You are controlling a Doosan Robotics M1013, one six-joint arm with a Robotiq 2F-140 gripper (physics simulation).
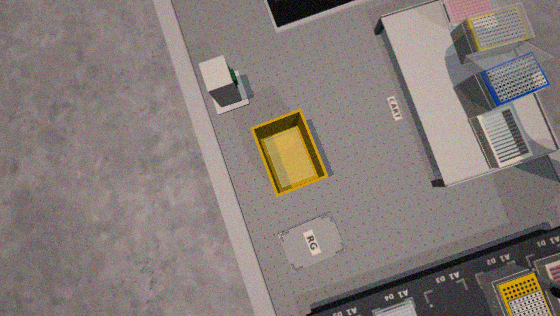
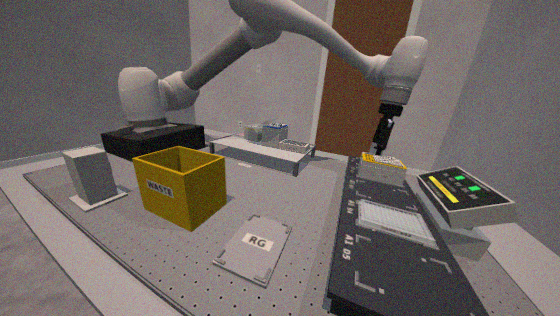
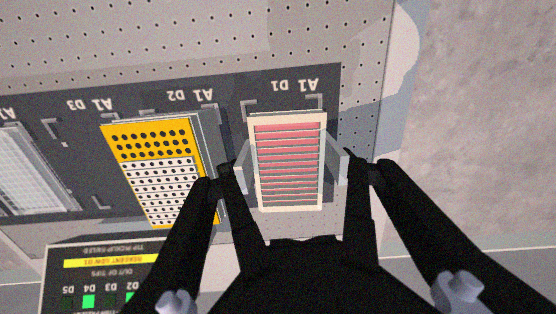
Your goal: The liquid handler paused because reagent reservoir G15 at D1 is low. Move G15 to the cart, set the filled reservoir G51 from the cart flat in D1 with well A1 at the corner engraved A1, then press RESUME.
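Where they show: gripper, fingertip midpoint: (image 1: 559, 274) (image 3: 286, 146); arm's base at its link origin: (image 2: 150, 129).
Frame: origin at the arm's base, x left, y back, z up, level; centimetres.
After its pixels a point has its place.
Observation:
My gripper (image 2: 378, 151) (image 3: 286, 146) {z -2.4, x 28.9, y -97.3 cm} is shut on a cream-framed reservoir with pink liquid (image 1: 553, 271) {z -0.9, x 26.8, y -95.4 cm} (image 3: 287, 162) {z 0.0, x 28.8, y -98.5 cm}, apparently G51; its label is unreadable. The pads grip its long sides. It looks level over D1 (image 3: 285, 102) {z -3.4, x 29.0, y -92.1 cm}, its far end close to the two corner brackets beside the A1 engraving. I cannot tell the gap below it or which corner is its A1. A second reservoir (image 1: 505, 137) {z -2.7, x 29.2, y -64.7 cm} (image 2: 293, 145) {z -0.5, x 23.3, y -65.1 cm} with pale and dark channels, apparently G15, stands on the cart (image 1: 415, 75) {z -3.4, x 14.7, y -43.8 cm} (image 2: 230, 144) {z -3.4, x 14.4, y -37.5 cm}. The control panel (image 2: 465, 195) {z 3.4, x -0.8, y -113.2 cm} (image 3: 100, 245) {z 1.1, x 2.3, y -109.2 cm} shows a yellow REAGENT LOW D1 bar; RESUME is not readable.
A yellow-topped tip box (image 1: 525, 295) {z 2.9, x 16.5, y -96.1 cm} (image 2: 384, 167) {z 1.7, x 12.1, y -99.1 cm} (image 3: 160, 172) {z 3.1, x 16.2, y -97.5 cm} stands in D2, close beside the gripper's left finger. A clear plate (image 2: 395, 222) {z -2.0, x -10.3, y -99.8 cm} (image 3: 32, 170) {z -2.0, x -4.9, y -98.6 cm} is in D4. Yellow-rimmed (image 1: 500, 29) {z 3.1, x 33.0, y -41.0 cm} and blue-rimmed (image 1: 515, 79) {z 6.4, x 28.6, y -53.4 cm} boxes stand on the cart. A yellow WASTE bin (image 1: 290, 155) (image 2: 185, 192) {z 0.4, x -26.2, y -61.9 cm} stands farther off.

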